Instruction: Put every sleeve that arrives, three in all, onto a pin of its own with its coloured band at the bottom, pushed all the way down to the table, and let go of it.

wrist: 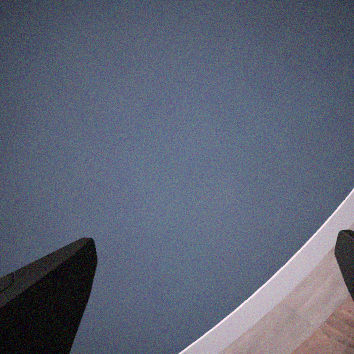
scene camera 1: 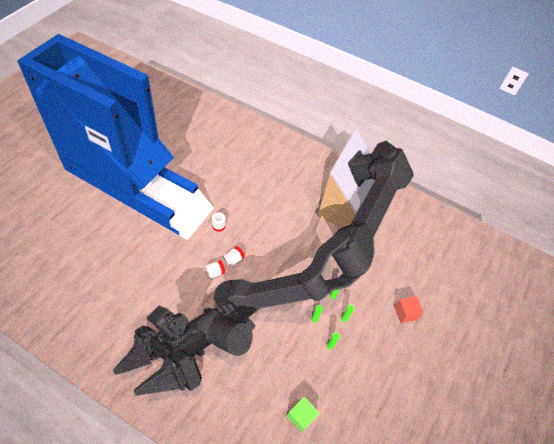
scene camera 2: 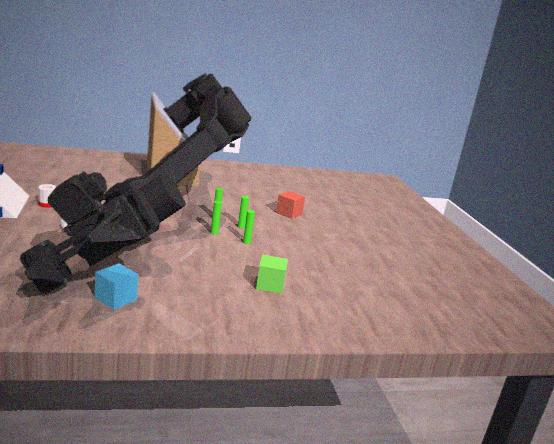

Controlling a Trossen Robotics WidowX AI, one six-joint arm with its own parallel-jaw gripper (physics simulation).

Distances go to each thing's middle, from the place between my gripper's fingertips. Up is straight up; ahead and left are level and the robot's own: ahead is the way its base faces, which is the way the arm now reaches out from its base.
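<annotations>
Here is the blue cube (scene camera 2: pixel 115 286), and my gripper is 8 cm above it, 8 cm past it and 6 cm to the right of it. The green cube (scene camera 2: pixel 272 270) is 15 cm behind my hand, 28 cm to the left of it and 8 cm below it. As for the blue dispenser (scene camera 1: pixel 99 113), it is 34 cm to the right of my hand and 37 cm behind it, and it is also 6 cm above my hand.
</annotations>
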